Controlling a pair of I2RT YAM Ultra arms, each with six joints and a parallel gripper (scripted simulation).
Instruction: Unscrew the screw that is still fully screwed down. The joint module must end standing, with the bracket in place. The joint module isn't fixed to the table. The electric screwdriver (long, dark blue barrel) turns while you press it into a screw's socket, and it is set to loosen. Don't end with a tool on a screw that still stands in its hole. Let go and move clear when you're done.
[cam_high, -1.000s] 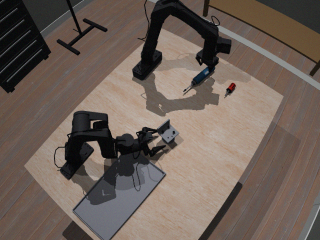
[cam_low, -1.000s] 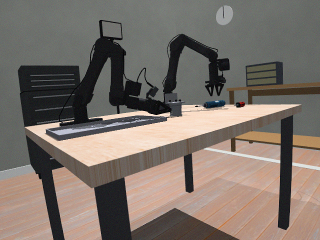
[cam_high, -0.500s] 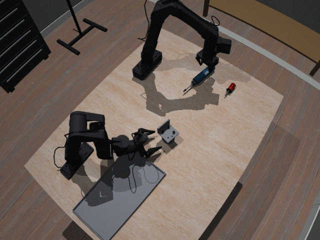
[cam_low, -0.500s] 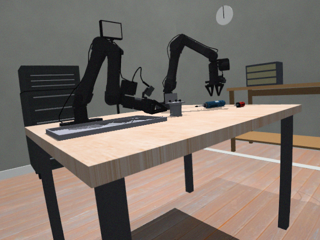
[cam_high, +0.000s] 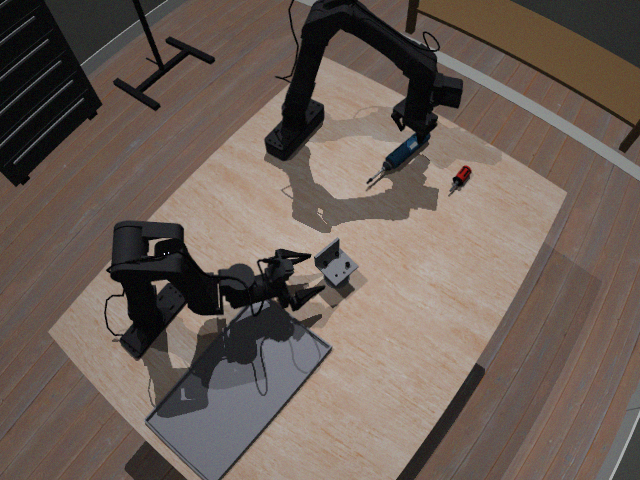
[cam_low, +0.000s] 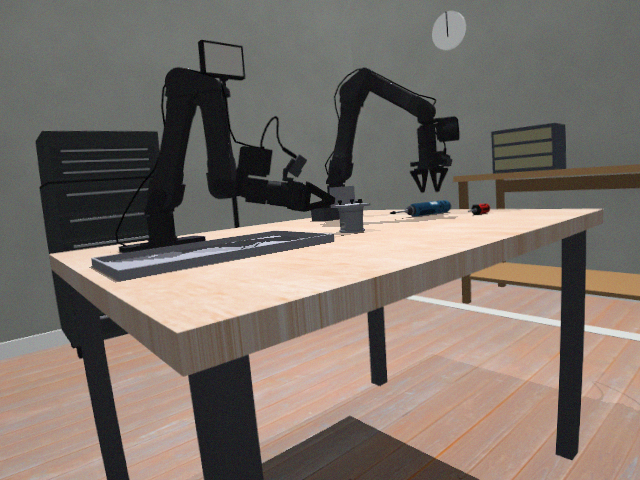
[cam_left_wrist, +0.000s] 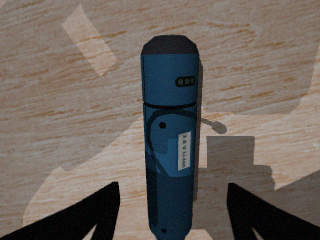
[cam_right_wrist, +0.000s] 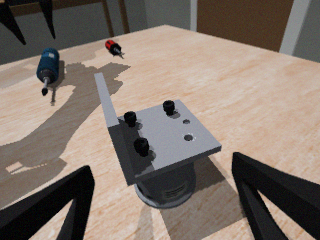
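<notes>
My right hand is 4 cm to the right of the grey bracket, 3 cm short of it and 1 cm above it. The rest, counted from my right hand: shallow grey tray: 31 cm to the right, 7 cm below, 2 cm behind; then small red-handled screwdriver: 45 cm to the left, 18 cm ahead, 7 cm below.
</notes>
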